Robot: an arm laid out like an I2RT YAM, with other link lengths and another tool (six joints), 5 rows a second.
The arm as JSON. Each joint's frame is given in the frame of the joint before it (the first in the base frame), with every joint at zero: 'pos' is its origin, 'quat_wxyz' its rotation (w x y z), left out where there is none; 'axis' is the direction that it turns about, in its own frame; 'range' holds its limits. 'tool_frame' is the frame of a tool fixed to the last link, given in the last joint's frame.
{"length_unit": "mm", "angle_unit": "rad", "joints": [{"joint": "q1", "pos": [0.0, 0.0, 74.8], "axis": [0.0, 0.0, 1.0], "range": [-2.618, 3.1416]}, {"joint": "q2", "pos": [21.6, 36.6, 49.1], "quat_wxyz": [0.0, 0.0, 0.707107, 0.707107], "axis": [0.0, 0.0, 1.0], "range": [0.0, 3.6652]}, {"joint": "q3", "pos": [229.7, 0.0, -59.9], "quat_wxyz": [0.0, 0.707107, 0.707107, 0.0], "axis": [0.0, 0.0, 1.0], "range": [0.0, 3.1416]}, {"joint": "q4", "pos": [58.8, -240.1, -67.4], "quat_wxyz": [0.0, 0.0, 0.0, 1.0], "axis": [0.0, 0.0, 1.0], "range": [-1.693, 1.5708]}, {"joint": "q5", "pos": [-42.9, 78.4, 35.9], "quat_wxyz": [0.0, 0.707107, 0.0, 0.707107], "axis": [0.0, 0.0, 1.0], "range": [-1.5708, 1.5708]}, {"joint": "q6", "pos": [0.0, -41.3, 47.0], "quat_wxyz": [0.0, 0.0, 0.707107, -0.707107], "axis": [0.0, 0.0, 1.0], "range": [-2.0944, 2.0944]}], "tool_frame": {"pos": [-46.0, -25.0, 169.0], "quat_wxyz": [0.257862, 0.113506, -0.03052, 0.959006]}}
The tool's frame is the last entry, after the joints.
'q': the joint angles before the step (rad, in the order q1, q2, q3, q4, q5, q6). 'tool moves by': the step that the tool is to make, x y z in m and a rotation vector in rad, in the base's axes. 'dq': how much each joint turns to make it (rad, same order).
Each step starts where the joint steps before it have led.
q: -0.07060, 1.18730, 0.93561, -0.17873, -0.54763, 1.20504
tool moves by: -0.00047, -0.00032, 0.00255, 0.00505, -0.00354, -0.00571
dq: -0.00078, -0.00833, -0.00141, 0.00042, 0.00230, 0.00803
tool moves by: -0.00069, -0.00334, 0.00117, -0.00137, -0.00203, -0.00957
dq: -0.00761, -0.00909, -0.00228, -0.00487, 0.00228, -0.00036
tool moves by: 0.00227, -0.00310, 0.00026, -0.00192, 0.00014, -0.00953
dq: -0.00537, 0.00651, 0.00611, 0.00039, 0.00458, -0.00007
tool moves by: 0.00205, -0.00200, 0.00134, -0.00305, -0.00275, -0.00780
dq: -0.00154, 0.00401, 0.00674, 0.00026, 0.00686, -0.00001
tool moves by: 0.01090, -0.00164, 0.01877, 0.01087, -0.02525, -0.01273
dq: -0.00153, 0.02701, 0.06410, -0.00331, 0.00523, 0.01895
